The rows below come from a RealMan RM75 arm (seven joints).
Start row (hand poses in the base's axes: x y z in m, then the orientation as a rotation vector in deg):
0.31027 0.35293 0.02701 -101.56 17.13 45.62
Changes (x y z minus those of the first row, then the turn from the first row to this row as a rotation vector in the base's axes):
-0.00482 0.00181 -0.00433 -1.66 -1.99 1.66
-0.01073 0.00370 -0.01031 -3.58 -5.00 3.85
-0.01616 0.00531 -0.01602 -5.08 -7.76 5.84
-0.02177 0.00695 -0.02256 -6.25 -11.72 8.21
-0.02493 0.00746 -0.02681 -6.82 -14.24 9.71
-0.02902 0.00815 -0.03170 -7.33 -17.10 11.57
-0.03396 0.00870 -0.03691 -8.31 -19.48 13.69
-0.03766 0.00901 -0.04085 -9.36 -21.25 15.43
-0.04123 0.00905 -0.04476 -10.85 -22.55 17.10
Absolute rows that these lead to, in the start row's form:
0.30545 0.35474 0.02268 -104.26 15.10 44.94
0.29954 0.35663 0.01670 -107.64 11.99 43.65
0.29411 0.35824 0.01099 -110.45 9.00 42.40
0.28850 0.35988 0.00445 -113.32 4.66 40.25
0.28534 0.36039 0.00020 -114.91 1.80 38.84
0.28125 0.36108 -0.00469 -116.57 -1.66 37.32
0.27631 0.36163 -0.00990 -118.56 -4.87 36.39
0.27261 0.36194 -0.01384 -120.36 -7.32 35.75
0.26904 0.36198 -0.01775 -122.43 -9.23 35.48

